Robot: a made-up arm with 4 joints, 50 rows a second.
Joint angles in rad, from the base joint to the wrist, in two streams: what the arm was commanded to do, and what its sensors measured. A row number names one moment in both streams.
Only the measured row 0 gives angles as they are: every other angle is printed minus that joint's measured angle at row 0.
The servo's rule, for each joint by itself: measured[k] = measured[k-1] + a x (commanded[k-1-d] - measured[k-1]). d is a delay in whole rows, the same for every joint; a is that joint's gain. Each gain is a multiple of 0.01, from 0.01 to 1. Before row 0 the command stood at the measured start. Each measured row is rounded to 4 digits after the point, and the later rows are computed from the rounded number. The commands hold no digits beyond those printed.
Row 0, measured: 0.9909, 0.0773, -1.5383, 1.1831
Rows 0 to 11, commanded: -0.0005, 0.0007, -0.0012, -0.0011; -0.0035, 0.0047, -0.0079, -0.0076; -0.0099, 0.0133, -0.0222, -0.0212; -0.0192, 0.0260, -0.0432, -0.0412; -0.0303, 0.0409, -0.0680, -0.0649; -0.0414, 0.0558, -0.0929, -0.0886; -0.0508, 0.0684, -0.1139, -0.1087; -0.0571, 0.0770, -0.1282, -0.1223; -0.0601, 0.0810, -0.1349, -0.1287; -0.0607, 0.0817, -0.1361, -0.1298; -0.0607, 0.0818, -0.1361, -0.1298; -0.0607, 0.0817, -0.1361, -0.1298
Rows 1 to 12, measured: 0.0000, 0.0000, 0.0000, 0.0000; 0.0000, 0.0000, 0.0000, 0.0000; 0.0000, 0.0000, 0.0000, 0.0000; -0.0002, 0.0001, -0.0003, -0.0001; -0.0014, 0.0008, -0.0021, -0.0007; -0.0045, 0.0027, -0.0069, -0.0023; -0.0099, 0.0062, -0.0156, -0.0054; -0.0174, 0.0114, -0.0282, -0.0102; -0.0263, 0.0181, -0.0437, -0.0165; -0.0354, 0.0256, -0.0605, -0.0239; -0.0434, 0.0333, -0.0767, -0.0318; -0.0496, 0.0405, -0.0907, -0.0396
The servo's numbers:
d 3
a 0.37 0.15 0.24 0.08

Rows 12 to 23, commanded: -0.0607, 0.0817, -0.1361, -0.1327; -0.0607, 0.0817, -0.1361, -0.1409; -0.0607, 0.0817, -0.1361, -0.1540; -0.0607, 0.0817, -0.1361, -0.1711; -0.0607, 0.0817, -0.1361, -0.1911; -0.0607, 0.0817, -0.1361, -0.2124; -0.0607, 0.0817, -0.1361, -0.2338; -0.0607, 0.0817, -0.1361, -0.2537; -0.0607, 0.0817, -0.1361, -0.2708; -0.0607, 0.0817, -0.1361, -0.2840; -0.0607, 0.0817, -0.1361, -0.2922; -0.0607, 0.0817, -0.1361, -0.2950
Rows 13 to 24, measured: -0.0537, 0.0467, -0.1016, -0.0468; -0.0563, 0.0520, -0.1099, -0.0534; -0.0579, 0.0565, -0.1162, -0.0595; -0.0589, 0.0603, -0.1210, -0.0654; -0.0596, 0.0635, -0.1246, -0.0714; -0.0600, 0.0662, -0.1274, -0.0780; -0.0603, 0.0685, -0.1295, -0.0854; -0.0604, 0.0705, -0.1311, -0.0939; -0.0605, 0.0722, -0.1323, -0.1034; -0.0606, 0.0736, -0.1332, -0.1138; -0.0606, 0.0748, -0.1339, -0.1250; -0.0606, 0.0758, -0.1344, -0.1367
